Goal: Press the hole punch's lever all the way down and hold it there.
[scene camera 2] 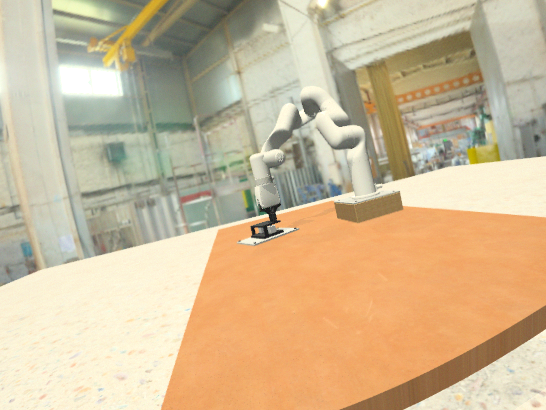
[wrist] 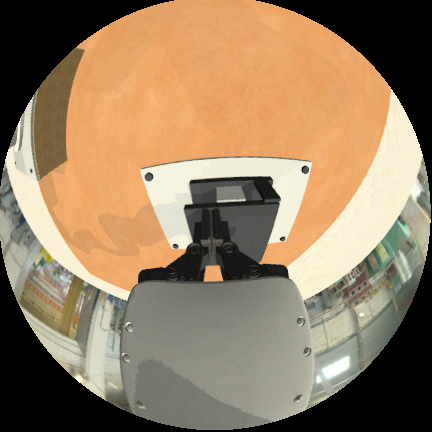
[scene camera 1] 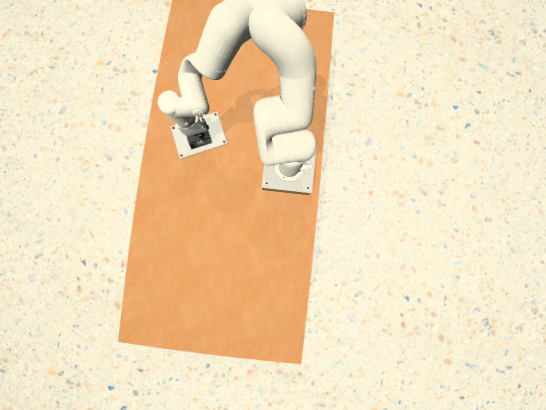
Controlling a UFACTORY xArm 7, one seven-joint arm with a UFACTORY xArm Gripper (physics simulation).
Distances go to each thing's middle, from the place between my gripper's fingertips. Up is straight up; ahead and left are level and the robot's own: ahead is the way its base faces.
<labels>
My gripper is now 30 mm to the left of the black hole punch lever [wrist: 250, 222], 30 mm short of it and 10 mm above it. From my hand the other things lie so: white plate [scene camera 1: 216, 132] 60 mm below, 30 mm to the right, 30 mm ahead.
</labels>
